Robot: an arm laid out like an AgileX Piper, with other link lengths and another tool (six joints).
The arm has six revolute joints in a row. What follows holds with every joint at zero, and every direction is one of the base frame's.
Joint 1 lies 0.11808 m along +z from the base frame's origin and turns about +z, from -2.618 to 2.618 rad.
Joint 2 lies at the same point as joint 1 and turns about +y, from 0 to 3.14 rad.
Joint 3 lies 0.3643 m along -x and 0.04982 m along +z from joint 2 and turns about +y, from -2.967 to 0 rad.
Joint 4 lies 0.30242 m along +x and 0.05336 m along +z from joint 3 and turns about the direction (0.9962, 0, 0.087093), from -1.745 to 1.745 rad.
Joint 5 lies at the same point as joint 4 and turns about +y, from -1.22 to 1.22 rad.
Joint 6 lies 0.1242 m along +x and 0.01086 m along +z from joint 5 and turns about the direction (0.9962, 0, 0.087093), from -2.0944 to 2.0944 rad.
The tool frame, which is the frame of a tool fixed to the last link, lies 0.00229 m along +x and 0.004 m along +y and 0.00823 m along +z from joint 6; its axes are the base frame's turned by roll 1.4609, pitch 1.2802 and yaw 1.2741 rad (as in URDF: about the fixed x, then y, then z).
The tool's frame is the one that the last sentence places.
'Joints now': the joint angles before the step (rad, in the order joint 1, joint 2, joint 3, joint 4, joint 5, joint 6). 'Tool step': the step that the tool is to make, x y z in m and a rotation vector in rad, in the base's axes. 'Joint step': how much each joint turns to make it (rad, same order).
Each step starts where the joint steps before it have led.
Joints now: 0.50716, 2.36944, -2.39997, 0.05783, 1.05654, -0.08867
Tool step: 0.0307, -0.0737, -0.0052, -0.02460, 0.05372, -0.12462
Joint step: -0.11749, 0.00117, -0.00042, -0.00524, 0.05780, 0.01182
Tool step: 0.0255, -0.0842, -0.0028, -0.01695, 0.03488, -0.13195
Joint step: -0.13032, -0.00001, -0.00026, -0.00648, 0.03860, 0.00327
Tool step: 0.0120, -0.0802, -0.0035, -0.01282, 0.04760, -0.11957
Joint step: -0.12141, 0.00018, -0.00011, -0.00295, 0.04914, 0.00002
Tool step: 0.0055, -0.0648, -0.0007, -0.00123, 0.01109, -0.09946
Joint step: -0.09802, 0.00001, -0.00013, -0.00112, 0.01121, 0.00201
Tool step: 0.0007, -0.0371, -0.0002, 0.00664, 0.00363, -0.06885
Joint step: -0.05592, -0.00006, 0.00022, 0.00001, 0.00281, 0.01468
